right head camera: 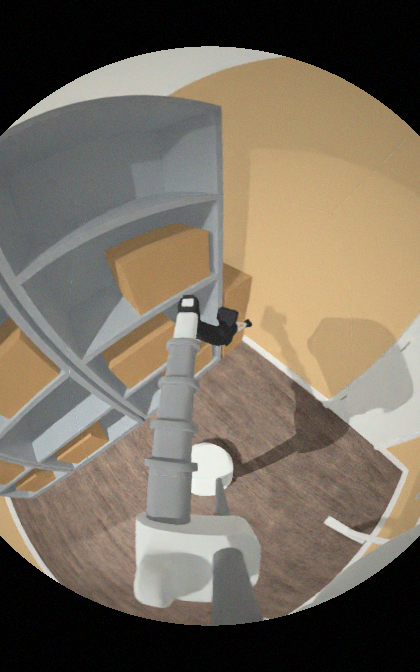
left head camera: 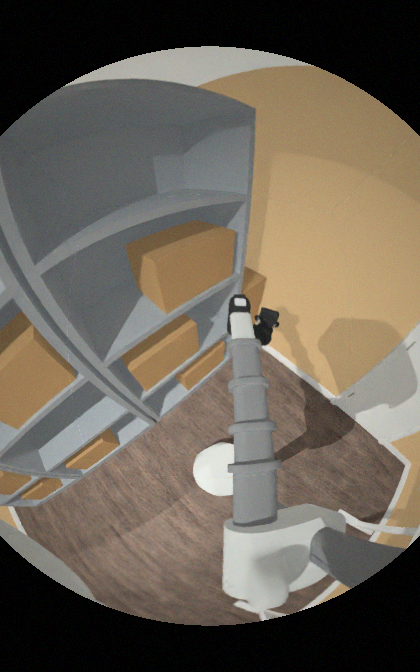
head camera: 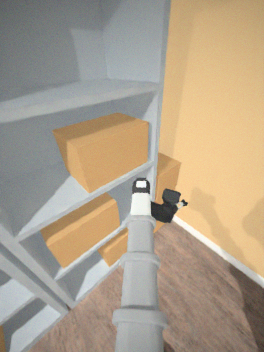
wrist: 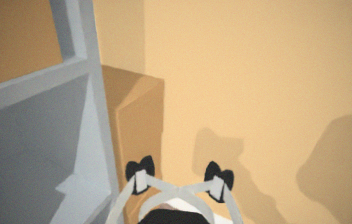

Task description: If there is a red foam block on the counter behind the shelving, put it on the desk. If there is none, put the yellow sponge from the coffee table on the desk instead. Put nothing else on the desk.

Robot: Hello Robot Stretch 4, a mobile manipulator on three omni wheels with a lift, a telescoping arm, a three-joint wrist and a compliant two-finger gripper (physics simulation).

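Frame: origin at the robot's base, x back, y left, z down, level; metres.
Seen in the pictures: gripper, fingertip midpoint: (wrist: 179, 170).
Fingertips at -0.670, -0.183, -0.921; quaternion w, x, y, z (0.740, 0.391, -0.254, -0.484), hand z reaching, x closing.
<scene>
A point is followed by its place in that frame, as x, y, z.
The grey shelving (head camera: 161, 65) {-0.998, -0.090, -1.489} (left head camera: 251, 150) (right head camera: 219, 150) (wrist: 98, 100) {-1.002, -0.093, -0.853} stands on the left in all views. My gripper (head camera: 185, 202) (right head camera: 247, 324) (wrist: 179, 170) {-0.670, -0.183, -0.921} is out at the end of the extended arm, near the shelving's right end. In the wrist view its two black fingertips are wide apart and nothing is between them. The red foam block, the yellow sponge, the counter, the desk and the coffee table do not show in these views. What is behind the shelving is hidden.
Tan boxes (head camera: 112, 150) {-0.788, 0.151, -1.152} (left head camera: 195, 265) (right head camera: 170, 265) sit on the shelves. A tall tan box (head camera: 167, 175) {-1.128, -0.216, -0.731} (left head camera: 254, 290) (right head camera: 237, 285) (wrist: 142, 125) {-1.139, -0.227, -0.656} stands between the shelving's end and the tan wall (head camera: 220, 125) {-1.120, -0.511, -1.153} (wrist: 250, 75) {-1.045, -0.585, -0.861}. A white round object (left head camera: 212, 470) (right head camera: 212, 467) is on the wooden floor under the arm.
</scene>
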